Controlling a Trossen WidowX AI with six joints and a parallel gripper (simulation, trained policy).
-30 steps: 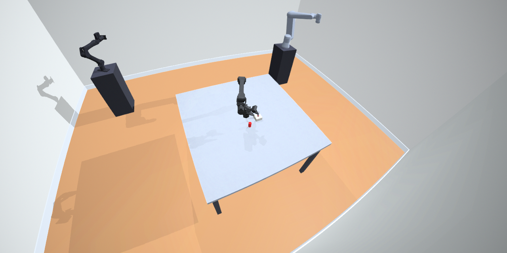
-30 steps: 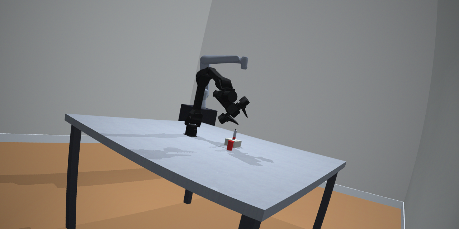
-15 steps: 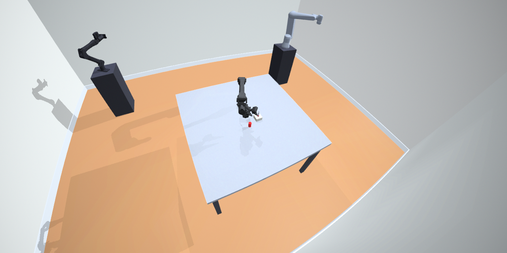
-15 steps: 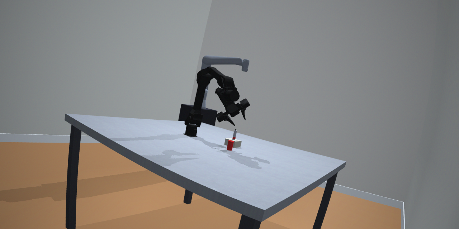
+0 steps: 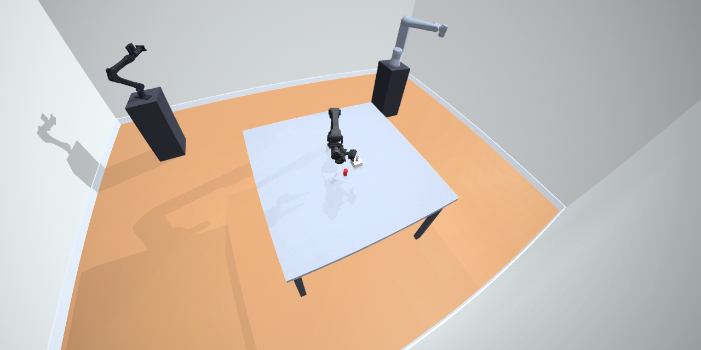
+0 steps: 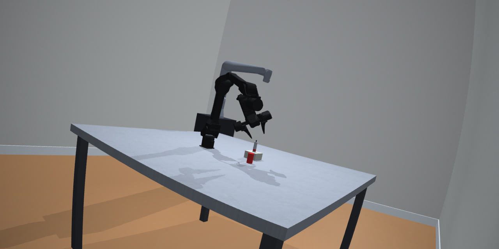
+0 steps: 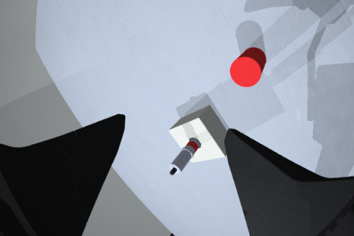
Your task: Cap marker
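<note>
The red cap is 2 cm to the right of my gripper tip and 11 cm below it. The rest, counted from my gripper tip: white holder block (7 cm behind, 10 cm to the left, 12 cm below).
</note>
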